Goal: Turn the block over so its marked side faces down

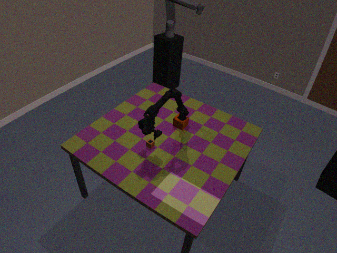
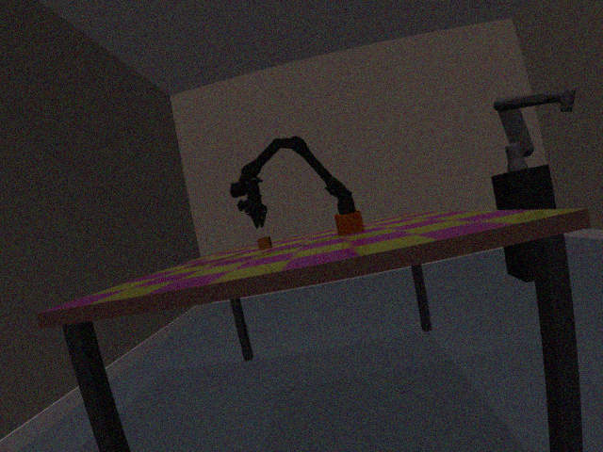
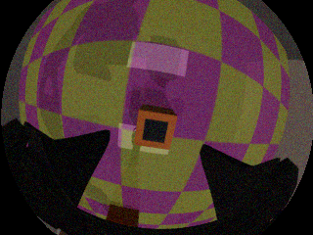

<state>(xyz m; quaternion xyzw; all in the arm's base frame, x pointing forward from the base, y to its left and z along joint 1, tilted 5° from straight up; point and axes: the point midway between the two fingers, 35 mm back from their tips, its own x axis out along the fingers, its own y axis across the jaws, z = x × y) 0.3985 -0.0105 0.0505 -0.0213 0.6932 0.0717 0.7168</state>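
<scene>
My gripper tip is 6 cm above the block and 1 cm past it.
</scene>
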